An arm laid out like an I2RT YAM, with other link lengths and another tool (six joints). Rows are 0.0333 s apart.
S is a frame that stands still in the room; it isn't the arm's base.
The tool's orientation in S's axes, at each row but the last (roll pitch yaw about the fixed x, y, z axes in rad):
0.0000, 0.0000, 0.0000
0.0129, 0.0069, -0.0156
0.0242, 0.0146, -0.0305
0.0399, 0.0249, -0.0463
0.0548, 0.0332, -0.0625
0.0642, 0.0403, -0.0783
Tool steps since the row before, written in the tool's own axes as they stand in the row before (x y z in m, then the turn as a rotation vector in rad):
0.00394, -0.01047, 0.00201, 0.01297, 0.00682, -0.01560
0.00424, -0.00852, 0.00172, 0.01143, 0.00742, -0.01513
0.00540, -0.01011, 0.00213, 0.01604, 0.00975, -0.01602
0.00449, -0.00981, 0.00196, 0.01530, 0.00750, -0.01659
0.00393, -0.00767, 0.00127, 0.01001, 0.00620, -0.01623
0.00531, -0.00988, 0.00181, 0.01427, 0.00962, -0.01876
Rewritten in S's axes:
0.00394, -0.01047, 0.00201, 0.01297, 0.00682, -0.01560
0.00412, -0.00861, 0.00158, 0.01144, 0.00744, -0.01511
0.00511, -0.01032, 0.00181, 0.01611, 0.00965, -0.01601
0.00407, -0.01008, 0.00145, 0.01525, 0.00746, -0.01665
0.00347, -0.00796, 0.00072, 0.00990, 0.00647, -0.01619
0.00456, -0.01036, 0.00096, 0.01433, 0.00971, -0.01866

